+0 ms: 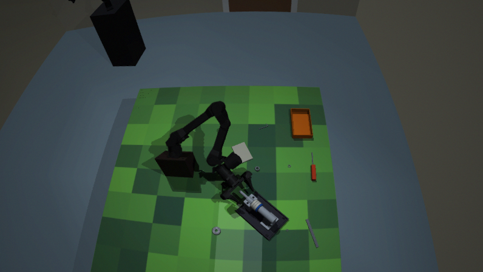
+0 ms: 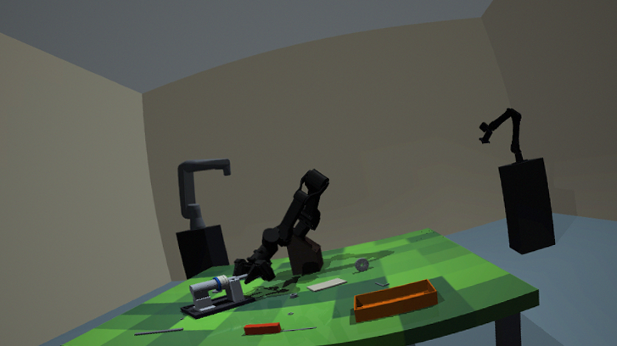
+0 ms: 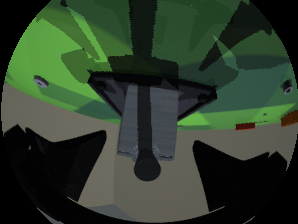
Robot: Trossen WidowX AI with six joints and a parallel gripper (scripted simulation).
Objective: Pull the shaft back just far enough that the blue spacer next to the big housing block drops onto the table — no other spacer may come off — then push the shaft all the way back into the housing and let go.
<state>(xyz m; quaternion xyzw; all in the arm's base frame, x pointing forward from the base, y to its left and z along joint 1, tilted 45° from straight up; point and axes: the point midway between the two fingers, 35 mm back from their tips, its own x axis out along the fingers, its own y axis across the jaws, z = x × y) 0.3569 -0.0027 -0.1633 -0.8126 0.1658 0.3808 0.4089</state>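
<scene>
Now: gripper tip 3 cm short of the shaft, 2 cm to the left of it and 1 cm below it. Also, from my gripper tip: white plate: 29 cm to the left, 7 cm behind, 6 cm below; then blue spacer: 7 cm ahead, 5 cm to the right, 1 cm above; then red-handled screwdriver: 33 cm ahead, 25 cm to the left, 6 cm below.
</scene>
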